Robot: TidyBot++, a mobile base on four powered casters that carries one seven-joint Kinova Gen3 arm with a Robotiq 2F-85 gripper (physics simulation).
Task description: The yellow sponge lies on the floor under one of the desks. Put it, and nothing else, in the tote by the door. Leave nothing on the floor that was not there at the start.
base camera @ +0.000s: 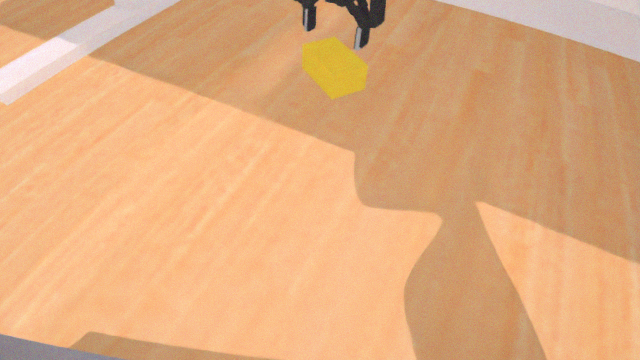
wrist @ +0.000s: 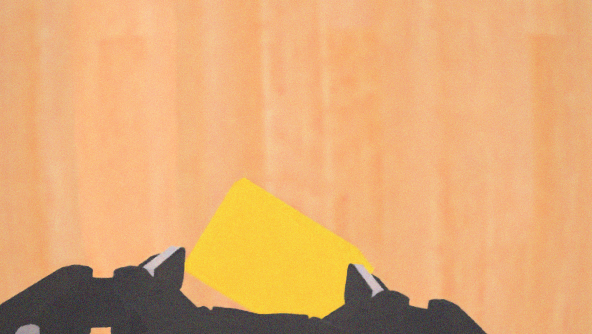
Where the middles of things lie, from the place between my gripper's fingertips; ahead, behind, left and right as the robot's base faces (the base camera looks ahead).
Now: the yellow sponge [base camera: 334,67] 10 mm behind my hand and 50 mm below it.
